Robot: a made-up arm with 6 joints.
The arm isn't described. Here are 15 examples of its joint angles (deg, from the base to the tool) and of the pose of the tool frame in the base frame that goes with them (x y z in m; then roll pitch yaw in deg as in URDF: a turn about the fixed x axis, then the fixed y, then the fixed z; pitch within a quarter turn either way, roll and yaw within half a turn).
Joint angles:
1: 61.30 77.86 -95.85 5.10 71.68 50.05
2: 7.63 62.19 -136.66 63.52 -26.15 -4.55
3: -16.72 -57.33 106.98 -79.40 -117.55 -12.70
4: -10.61 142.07 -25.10 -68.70 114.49 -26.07
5: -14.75 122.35 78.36 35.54 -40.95 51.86
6: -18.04 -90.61 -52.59 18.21 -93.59 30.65
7: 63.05 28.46 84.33 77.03 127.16 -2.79
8: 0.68 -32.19 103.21 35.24 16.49 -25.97
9: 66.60 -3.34 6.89 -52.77 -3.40 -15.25
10: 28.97 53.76 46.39 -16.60 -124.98 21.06
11: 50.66 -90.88 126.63 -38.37 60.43 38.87
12: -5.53 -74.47 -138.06 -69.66 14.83 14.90
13: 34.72 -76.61 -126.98 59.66 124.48 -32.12
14: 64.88 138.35 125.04 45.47 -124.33 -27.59
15: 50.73 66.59 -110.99 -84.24 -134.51 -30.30
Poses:
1: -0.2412 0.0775 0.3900 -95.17 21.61 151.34
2: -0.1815 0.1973 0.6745 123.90 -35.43 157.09
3: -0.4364 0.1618 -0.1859 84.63 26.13 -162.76
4: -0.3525 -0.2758 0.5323 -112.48 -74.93 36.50
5: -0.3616 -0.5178 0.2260 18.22 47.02 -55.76
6: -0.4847 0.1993 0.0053 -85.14 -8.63 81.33
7: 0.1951 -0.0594 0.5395 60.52 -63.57 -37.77
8: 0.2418 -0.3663 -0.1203 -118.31 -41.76 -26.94
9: -0.0394 0.1149 -0.2771 -97.84 29.51 -127.72
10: 0.0104 -0.0022 0.0264 144.42 55.26 -138.46
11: -0.2378 -0.4052 -0.2380 -145.52 39.79 -80.54
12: -0.5253 -0.2042 -0.0707 94.96 31.25 -156.41
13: -0.3335 0.3011 -0.1827 87.76 25.03 96.52
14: 0.1945 -0.6897 0.2434 -92.36 -11.11 -75.21
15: 0.2474 -0.0601 0.1088 116.40 32.78 62.02
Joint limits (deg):
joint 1: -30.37..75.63
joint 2: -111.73..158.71
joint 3: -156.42..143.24
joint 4: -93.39..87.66
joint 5: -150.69..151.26
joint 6: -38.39..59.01
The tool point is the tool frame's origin. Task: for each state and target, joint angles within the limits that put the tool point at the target. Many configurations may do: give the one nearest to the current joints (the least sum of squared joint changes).
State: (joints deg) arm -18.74 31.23 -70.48 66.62 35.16 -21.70
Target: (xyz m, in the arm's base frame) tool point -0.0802 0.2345 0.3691
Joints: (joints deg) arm -30.37 15.94 -99.28 66.37 53.85 -20.91
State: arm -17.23 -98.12 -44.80 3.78 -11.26 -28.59
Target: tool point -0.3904 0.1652 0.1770
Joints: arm -26.93 -81.90 -43.68 20.50 0.49 -31.52
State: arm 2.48 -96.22 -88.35 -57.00 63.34 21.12
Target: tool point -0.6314 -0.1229 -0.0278
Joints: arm -9.43 -106.99 -96.75 -44.59 58.67 6.33
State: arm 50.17 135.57 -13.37 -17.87 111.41 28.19
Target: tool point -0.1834 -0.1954 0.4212
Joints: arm 40.53 140.25 -30.75 -33.21 124.42 24.89
